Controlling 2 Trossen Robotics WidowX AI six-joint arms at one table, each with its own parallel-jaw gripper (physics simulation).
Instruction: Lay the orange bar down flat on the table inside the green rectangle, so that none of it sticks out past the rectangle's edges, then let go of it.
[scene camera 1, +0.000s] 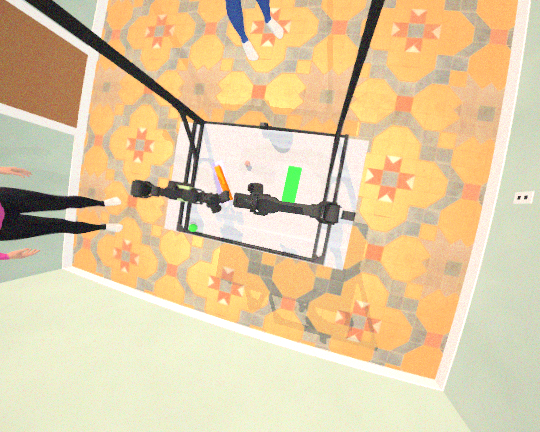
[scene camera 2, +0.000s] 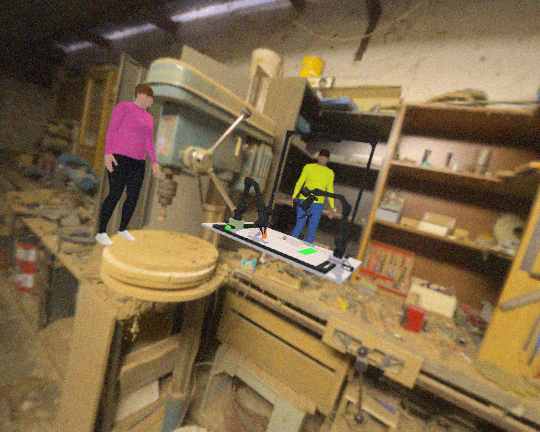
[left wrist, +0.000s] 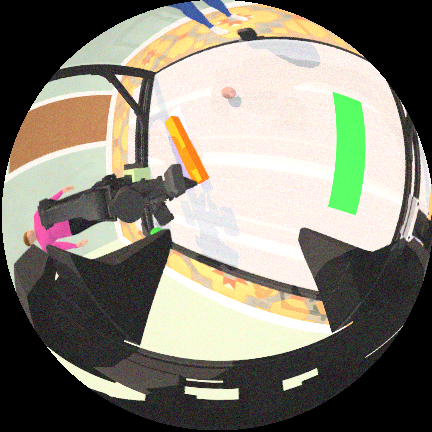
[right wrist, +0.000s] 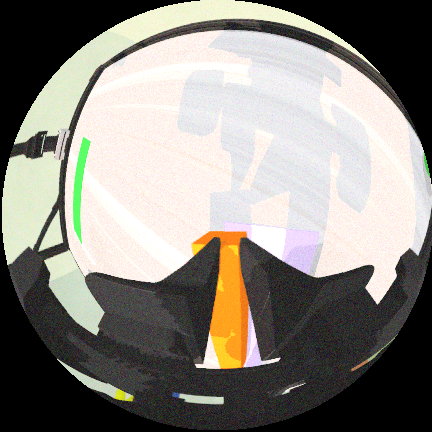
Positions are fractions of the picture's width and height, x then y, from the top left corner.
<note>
My left gripper (left wrist: 0.55, 0.55) is open, with nothing in its grasp. My right gripper (right wrist: 0.53, 0.56) grips an orange bar (right wrist: 0.53, 0.75), which still rests on the table. Also in view: a green rectangle (left wrist: 0.81, 0.32) and a lilac patch (right wrist: 0.69, 0.57).
The orange bar shows as well in the left wrist view (left wrist: 0.44, 0.36). My right gripper shows as well in the left wrist view (left wrist: 0.45, 0.42). The green rectangle is seen too in the right wrist view (right wrist: 0.20, 0.34).
</note>
